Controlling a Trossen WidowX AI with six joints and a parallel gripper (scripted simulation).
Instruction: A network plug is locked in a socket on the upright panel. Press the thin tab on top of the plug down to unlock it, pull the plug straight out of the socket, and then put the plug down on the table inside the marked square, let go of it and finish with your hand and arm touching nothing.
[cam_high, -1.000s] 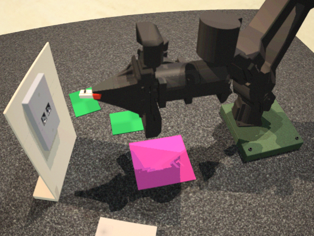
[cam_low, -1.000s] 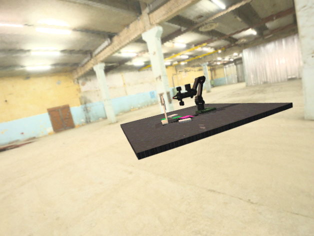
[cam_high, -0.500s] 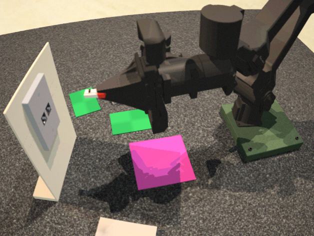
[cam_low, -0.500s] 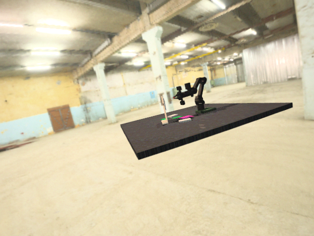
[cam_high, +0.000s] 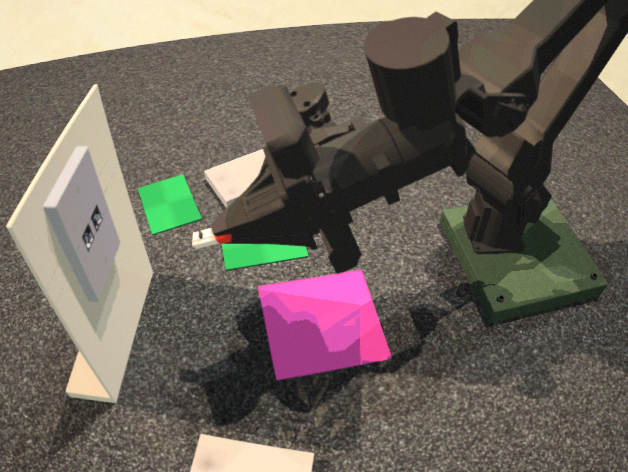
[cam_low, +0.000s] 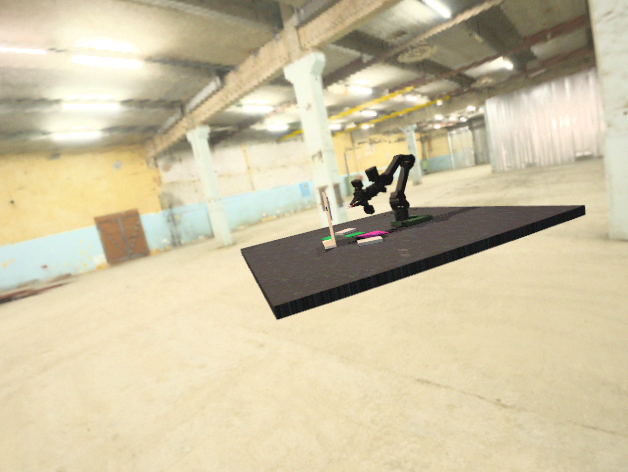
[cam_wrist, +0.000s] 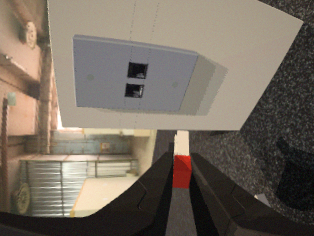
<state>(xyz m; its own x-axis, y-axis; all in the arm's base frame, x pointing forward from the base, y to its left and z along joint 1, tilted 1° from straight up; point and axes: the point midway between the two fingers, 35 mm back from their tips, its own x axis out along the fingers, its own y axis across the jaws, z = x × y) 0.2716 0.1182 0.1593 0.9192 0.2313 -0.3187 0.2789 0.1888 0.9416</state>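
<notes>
Now: the magenta square 16 cm below my gripper tip, 9 cm behind it and 2 cm to the right of it. From my gripper tip the other things lie so: network plug: right at my gripper tip; socket plate: 12 cm ahead, 5 cm below, 1 cm to the right.
</notes>
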